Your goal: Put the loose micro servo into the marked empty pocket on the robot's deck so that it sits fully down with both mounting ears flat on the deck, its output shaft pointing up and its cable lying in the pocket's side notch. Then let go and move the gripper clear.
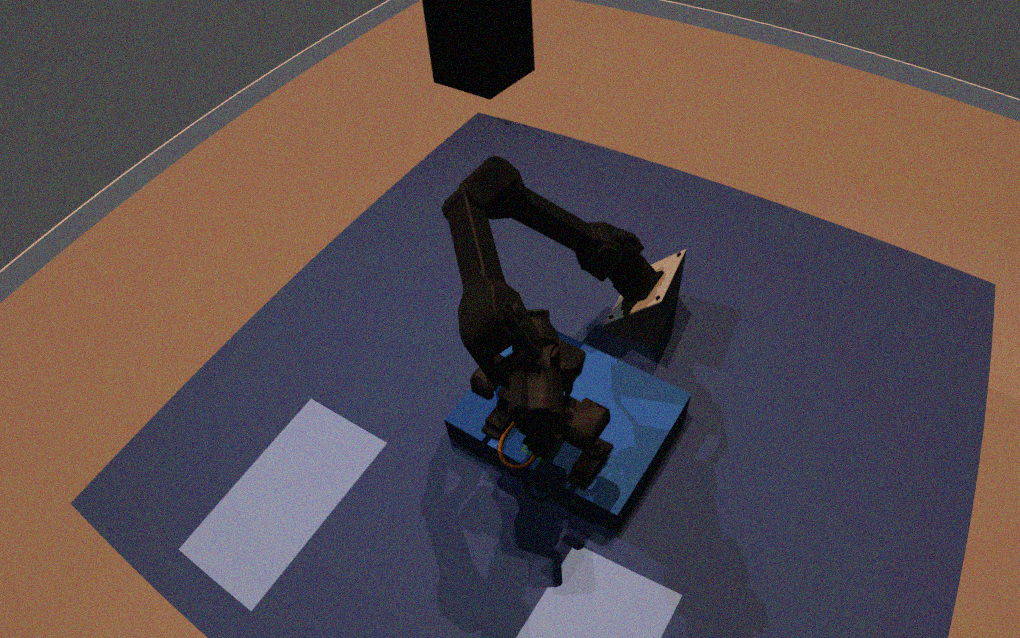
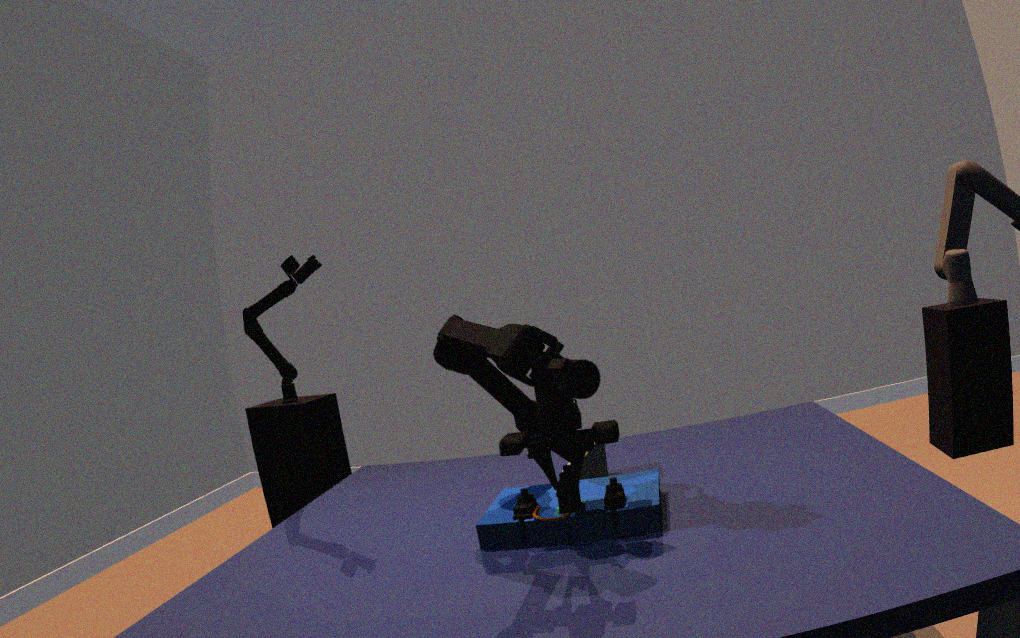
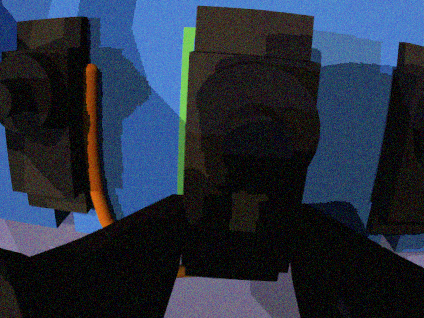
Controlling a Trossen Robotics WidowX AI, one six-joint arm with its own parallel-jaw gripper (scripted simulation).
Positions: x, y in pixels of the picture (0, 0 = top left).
Labels:
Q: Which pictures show the micro servo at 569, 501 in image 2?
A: Image 1, image 2 and image 3: all of them.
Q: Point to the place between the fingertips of my gripper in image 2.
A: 566, 488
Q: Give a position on a micro servo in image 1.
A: At 541, 447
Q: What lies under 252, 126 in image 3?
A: A micro servo.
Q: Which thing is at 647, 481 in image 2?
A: A blue deck.

